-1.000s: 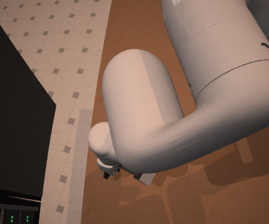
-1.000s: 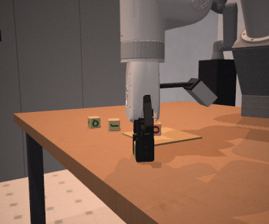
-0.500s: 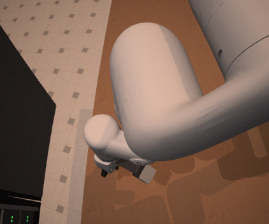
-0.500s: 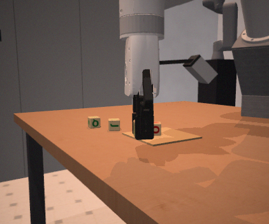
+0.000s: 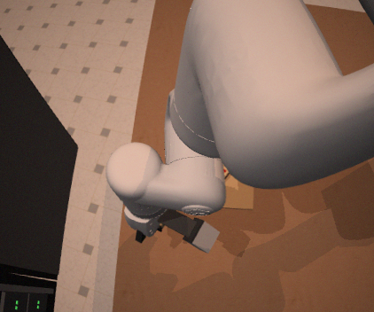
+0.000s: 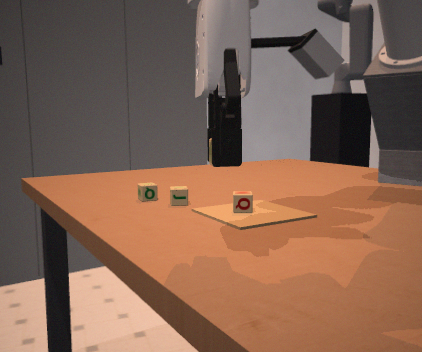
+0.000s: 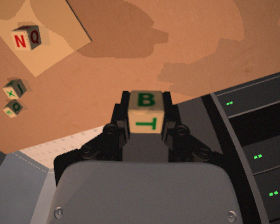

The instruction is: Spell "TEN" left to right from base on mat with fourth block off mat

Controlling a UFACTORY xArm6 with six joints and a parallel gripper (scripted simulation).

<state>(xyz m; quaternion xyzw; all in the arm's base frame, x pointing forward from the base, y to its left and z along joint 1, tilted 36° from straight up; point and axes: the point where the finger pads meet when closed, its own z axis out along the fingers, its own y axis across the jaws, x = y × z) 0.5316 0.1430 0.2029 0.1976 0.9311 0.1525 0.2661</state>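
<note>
My hand is 14 cm to the left of the tan mat, 13 cm past it and 12 cm above it. Also, from my hand: X block (26 cm to the right, 10 cm below, 6 cm behind); E block (33 cm to the right, 10 cm below, 2 cm behind); T block (1 cm below).
</note>
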